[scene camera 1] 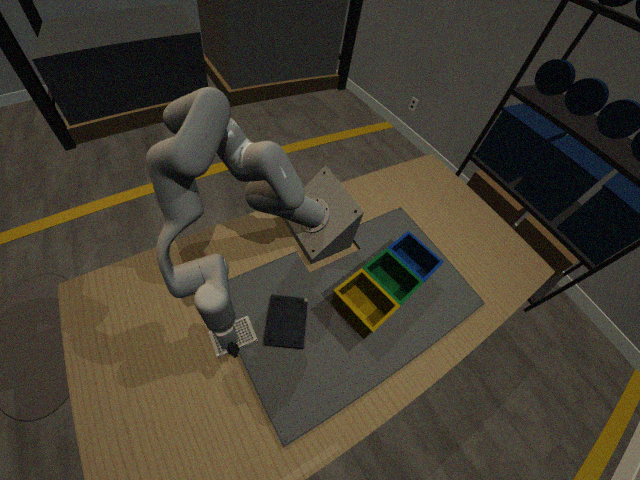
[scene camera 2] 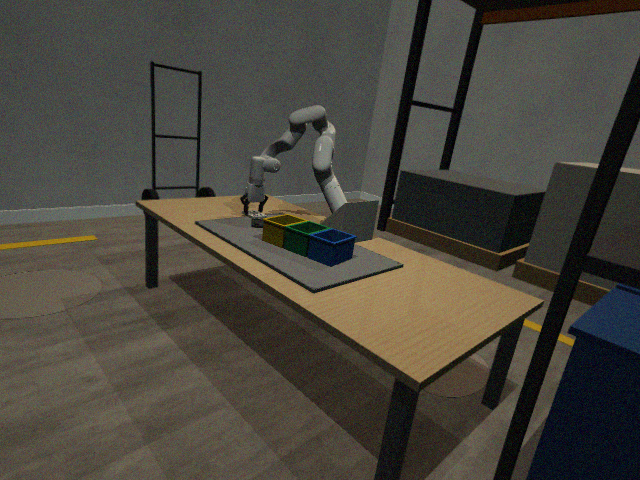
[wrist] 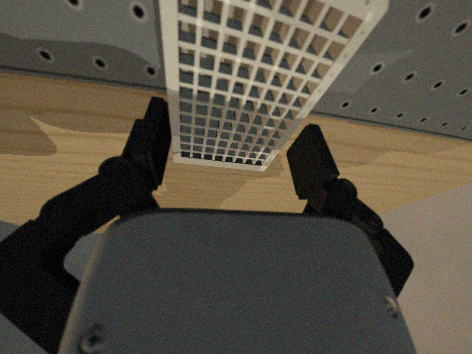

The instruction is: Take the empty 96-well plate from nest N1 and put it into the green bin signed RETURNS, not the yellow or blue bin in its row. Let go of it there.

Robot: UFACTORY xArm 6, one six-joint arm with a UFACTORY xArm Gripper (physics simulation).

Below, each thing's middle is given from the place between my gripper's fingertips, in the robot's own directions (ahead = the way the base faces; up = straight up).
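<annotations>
My hand is 1 cm to the right of the white 96-well plate (scene camera 1: 246,336) and 1 cm above it. Dark nest block (scene camera 1: 286,320): 5 cm ahead of my hand, 18 cm to the left, 1 cm below. Going by their middles, of the things named here the white 96-well plate is the nearest to my hand.
</annotations>
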